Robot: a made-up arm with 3 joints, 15 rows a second.
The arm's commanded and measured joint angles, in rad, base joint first. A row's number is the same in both.
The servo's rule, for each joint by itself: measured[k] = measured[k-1] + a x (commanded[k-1-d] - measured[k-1]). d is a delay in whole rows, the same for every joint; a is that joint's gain. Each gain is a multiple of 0.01, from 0.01 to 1. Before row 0 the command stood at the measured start. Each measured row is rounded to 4 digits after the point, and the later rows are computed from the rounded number. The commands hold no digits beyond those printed.
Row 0, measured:
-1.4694 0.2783 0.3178
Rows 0 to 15, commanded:
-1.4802 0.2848 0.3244
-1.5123 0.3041 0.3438
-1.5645 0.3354 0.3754
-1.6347 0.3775 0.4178
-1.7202 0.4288 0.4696
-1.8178 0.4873 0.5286
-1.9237 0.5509 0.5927
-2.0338 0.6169 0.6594
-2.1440 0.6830 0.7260
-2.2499 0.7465 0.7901
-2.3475 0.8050 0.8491
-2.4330 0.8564 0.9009
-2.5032 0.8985 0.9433
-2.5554 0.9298 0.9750
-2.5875 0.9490 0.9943
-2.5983 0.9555 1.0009
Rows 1 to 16, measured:
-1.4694 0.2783 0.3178
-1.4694 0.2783 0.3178
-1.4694 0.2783 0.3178
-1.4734 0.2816 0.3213
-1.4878 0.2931 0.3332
-1.5162 0.3147 0.3556
-1.5600 0.3467 0.3886
-1.6193 0.3886 0.4315
-1.6927 0.4389 0.4830
-1.7782 0.4960 0.5411
-1.8728 0.5577 0.6038
-1.9731 0.6216 0.6686
-2.0755 0.6853 0.7330
-2.1761 0.7463 0.7945
-2.2712 0.8025 0.8509
-2.3570 0.8515 0.8999
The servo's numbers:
d 3
a 0.37 0.51 0.53

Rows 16 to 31, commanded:
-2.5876 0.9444 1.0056
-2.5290 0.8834 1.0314
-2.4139 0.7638 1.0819
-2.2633 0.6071 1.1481
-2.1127 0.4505 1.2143
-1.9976 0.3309 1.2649
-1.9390 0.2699 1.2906
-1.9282 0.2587 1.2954
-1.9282 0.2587 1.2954
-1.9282 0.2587 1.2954
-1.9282 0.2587 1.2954
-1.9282 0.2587 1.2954
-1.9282 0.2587 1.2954
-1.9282 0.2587 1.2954
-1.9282 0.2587 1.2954
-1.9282 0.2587 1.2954
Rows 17 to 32, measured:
-2.4304 0.8914 0.9397
-2.4885 0.9208 0.9686
-2.5291 0.9385 0.9857
-2.5507 0.9415 0.9962
-2.5427 0.9119 1.0149
-2.4950 0.8364 1.0504
-2.4093 0.7195 1.1022
-2.2996 0.5823 1.1616
-2.1879 0.4541 1.2163
-2.0958 0.3602 1.2557
-2.0338 0.3084 1.2767
-1.9947 0.2831 1.2866
-1.9701 0.2707 1.2913
-1.9546 0.2646 1.2935
-1.9448 0.2616 1.2945
-1.9387 0.2601 1.2950

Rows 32 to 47, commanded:
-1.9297 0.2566 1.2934
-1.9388 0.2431 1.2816
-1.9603 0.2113 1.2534
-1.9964 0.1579 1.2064
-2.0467 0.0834 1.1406
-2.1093 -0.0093 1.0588
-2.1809 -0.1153 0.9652
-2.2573 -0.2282 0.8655
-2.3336 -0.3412 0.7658
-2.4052 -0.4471 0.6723
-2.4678 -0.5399 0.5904
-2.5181 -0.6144 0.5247
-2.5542 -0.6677 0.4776
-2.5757 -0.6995 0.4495
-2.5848 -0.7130 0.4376
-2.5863 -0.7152 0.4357
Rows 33 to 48, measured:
-1.9348 0.2594 1.2952
-1.9324 0.2590 1.2953
-1.9308 0.2588 1.2954
-1.9304 0.2577 1.2943
-1.9335 0.2503 1.2876
-1.9434 0.2304 1.2695
-1.9630 0.1934 1.2361
-1.9940 0.1373 1.1855
-2.0367 0.0625 1.1183
-2.0901 -0.0282 1.0372
-2.1520 -0.1302 0.9462
-2.2192 -0.2378 0.8506
-2.2880 -0.3445 0.7561
-2.3545 -0.4442 0.6683
-2.4150 -0.5310 0.5922
-2.4665 -0.6007 0.5315

